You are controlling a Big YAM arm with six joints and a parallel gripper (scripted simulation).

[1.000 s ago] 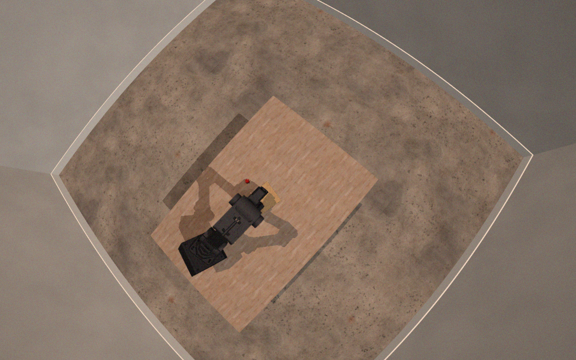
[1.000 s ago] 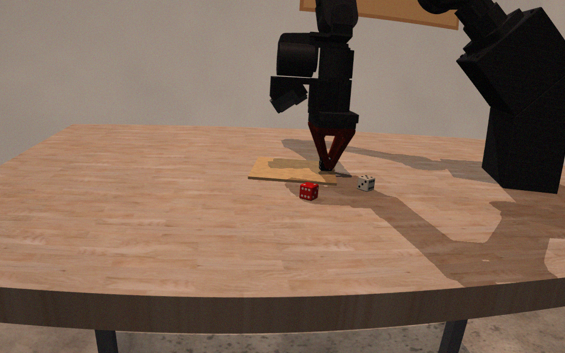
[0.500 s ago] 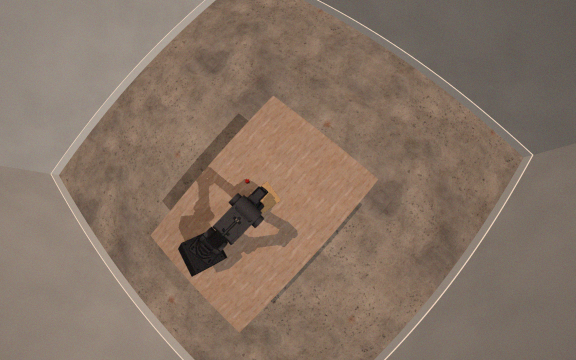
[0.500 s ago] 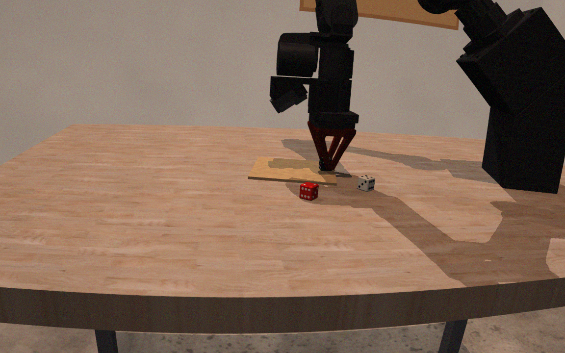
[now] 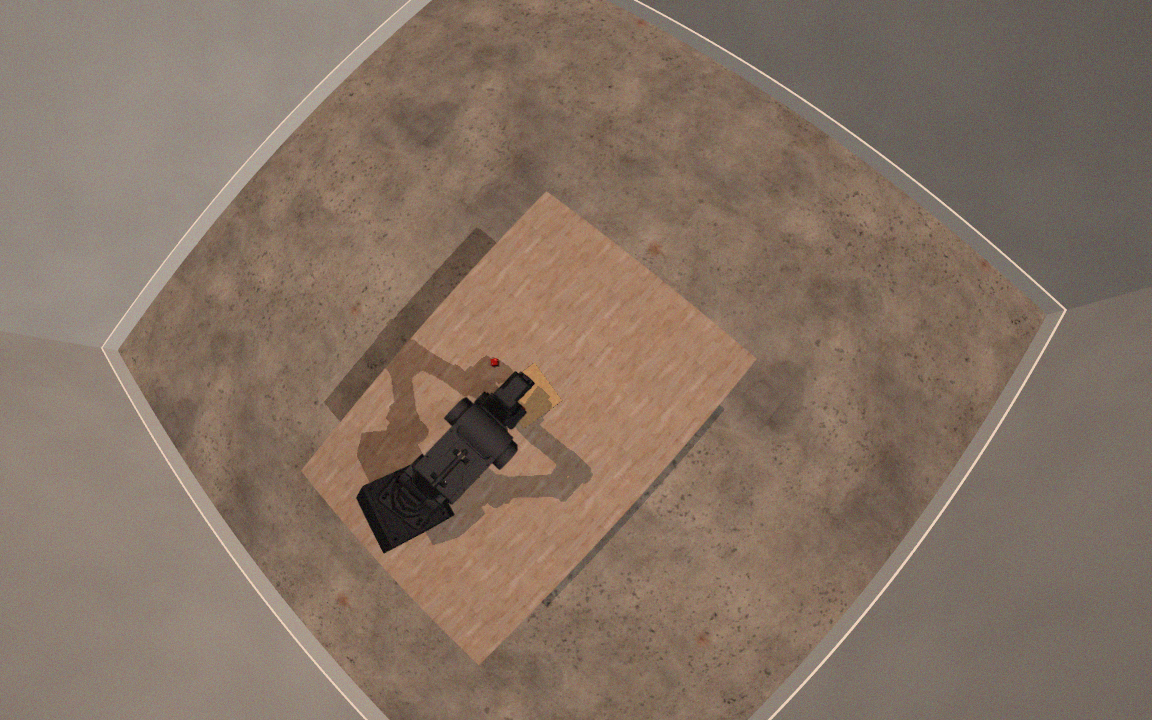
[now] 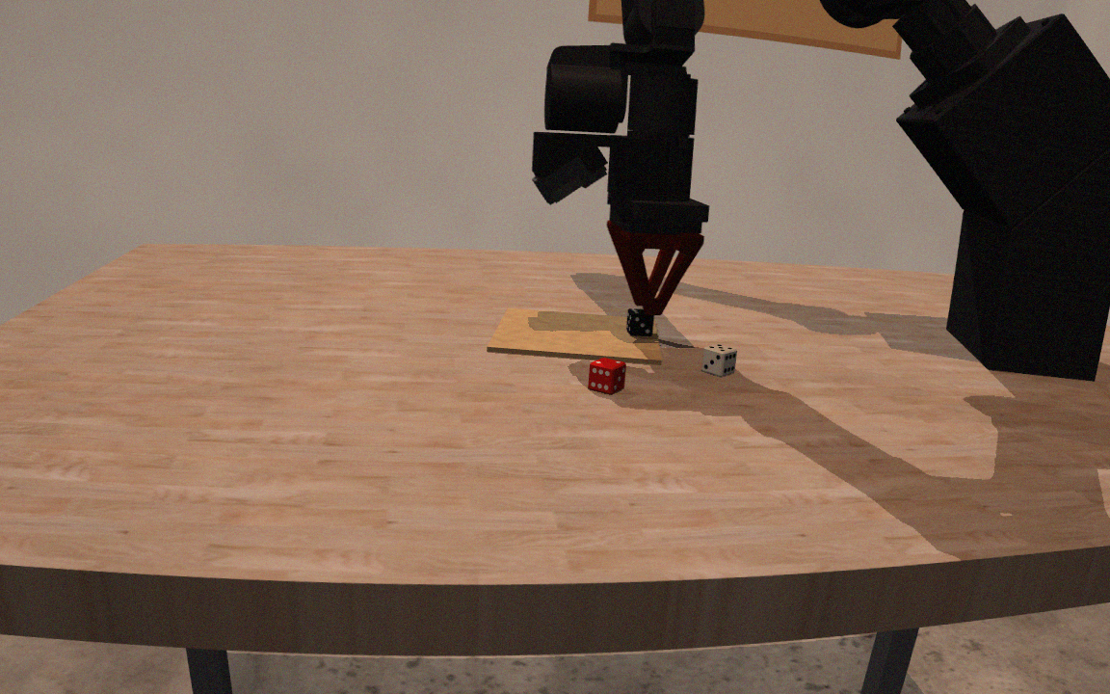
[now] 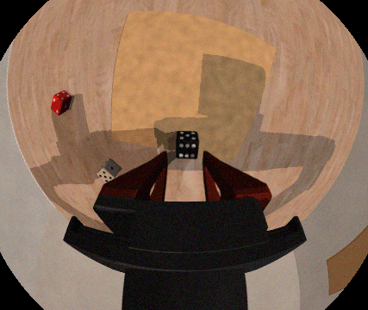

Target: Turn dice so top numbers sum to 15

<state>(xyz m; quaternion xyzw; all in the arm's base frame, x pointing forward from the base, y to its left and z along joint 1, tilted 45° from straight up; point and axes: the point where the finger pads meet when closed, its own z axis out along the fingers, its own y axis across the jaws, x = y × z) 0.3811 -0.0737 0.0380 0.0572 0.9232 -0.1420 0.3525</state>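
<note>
Right now the black die is 2 cm below my hand. Round my hand: tan mat (6 cm ahead, 3 cm below, 2 cm to the right); red die (12 cm to the left, 10 cm ahead, 2 cm below); white die (10 cm to the left, 2 cm below, 1 cm behind).
</note>
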